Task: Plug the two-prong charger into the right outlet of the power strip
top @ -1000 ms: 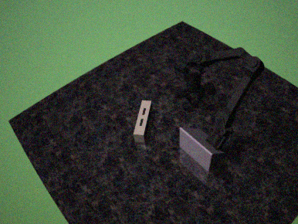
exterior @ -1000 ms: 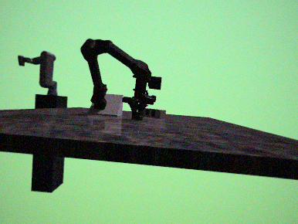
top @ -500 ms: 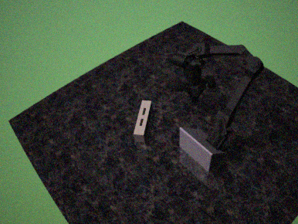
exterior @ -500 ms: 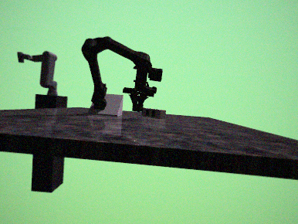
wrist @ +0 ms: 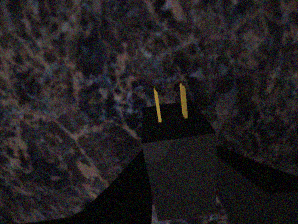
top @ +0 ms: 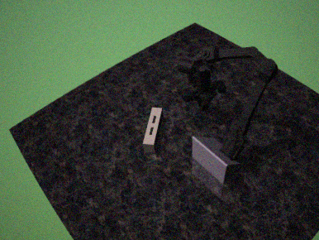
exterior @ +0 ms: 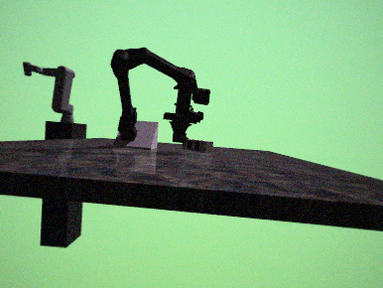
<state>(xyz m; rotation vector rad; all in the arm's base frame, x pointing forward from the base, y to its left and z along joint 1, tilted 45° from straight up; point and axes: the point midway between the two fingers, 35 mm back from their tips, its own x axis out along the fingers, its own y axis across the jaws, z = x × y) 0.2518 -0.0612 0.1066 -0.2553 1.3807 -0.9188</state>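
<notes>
The dark charger is 20 mm ahead of my gripper tip, 10 mm to the right of it and 10 mm above it.
</notes>
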